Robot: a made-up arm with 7 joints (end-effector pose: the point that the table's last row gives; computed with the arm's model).
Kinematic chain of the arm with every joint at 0, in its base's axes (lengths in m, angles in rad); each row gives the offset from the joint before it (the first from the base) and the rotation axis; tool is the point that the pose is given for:
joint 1: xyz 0 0 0.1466 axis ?
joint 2: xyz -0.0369 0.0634 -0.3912 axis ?
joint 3: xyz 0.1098 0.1 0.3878 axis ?
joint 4: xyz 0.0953 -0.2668 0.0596 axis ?
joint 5: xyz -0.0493 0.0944 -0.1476 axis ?
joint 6: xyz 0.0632 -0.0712 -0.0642 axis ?
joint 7: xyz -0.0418 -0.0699 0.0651 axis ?
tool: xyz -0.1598 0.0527 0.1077
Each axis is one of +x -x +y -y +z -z.
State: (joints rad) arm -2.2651 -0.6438 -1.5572 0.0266 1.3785 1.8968 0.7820
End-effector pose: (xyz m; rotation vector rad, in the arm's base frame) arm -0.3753 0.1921 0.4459 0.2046 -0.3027 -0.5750
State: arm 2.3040 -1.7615 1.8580 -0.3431 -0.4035 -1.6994 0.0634
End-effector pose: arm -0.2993 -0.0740 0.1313 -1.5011 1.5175 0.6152
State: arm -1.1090 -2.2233 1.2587 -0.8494 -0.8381 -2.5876 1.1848
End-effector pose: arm -0.4601 0.5677 -0.0345 -2.5439 0.4756 -0.3425
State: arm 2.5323 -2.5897 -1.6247 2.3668 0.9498 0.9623 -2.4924
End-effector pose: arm 0.1552 -0.5520 0.9234 -0.4963 -0.5496 -2.5951
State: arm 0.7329 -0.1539 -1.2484 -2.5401 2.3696 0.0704 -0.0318
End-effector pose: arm -0.2194 -0.0237 0.2921 -0.8789 -2.5241 1.2961
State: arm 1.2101 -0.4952 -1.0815 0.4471 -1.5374 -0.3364 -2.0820
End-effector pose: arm -0.4822 -0.1197 0.0437 1.0672 -0.4172 -0.8234
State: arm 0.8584 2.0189 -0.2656 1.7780 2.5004 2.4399 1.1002
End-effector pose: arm 0.2564 -0.7810 -0.0899 1.9528 -0.2561 0.9843
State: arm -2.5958 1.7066 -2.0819 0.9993 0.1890 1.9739 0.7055
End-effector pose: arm 0.2878 -0.2851 0.5883 -1.0108 -0.7638 2.5838
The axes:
joint 1: -x
joint 2: +y
joint 3: +z
joint 4: -x
joint 5: +z
joint 6: -x
joint 7: -y

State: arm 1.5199 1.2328 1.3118 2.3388 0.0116 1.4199 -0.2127
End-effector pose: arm 0.5460 -0.8370 0.1438 1.7456 0.7337 -1.4452
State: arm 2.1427 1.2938 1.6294 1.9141 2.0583 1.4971 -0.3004
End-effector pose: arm 0.6495 -0.7084 0.4186 -0.4390 -0.7935 -2.3979
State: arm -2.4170 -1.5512 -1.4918 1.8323 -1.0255 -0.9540 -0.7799
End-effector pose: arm -0.5490 0.1517 0.8394 -1.5225 -1.8324 1.5967
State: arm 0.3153 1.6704 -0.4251 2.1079 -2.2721 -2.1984 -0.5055
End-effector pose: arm 0.3594 -0.4861 0.1581 -0.0846 0.3615 0.8020
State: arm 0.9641 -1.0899 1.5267 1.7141 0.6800 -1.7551 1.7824
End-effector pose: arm -0.0998 0.3259 0.2251 -0.4066 -0.7940 2.3493
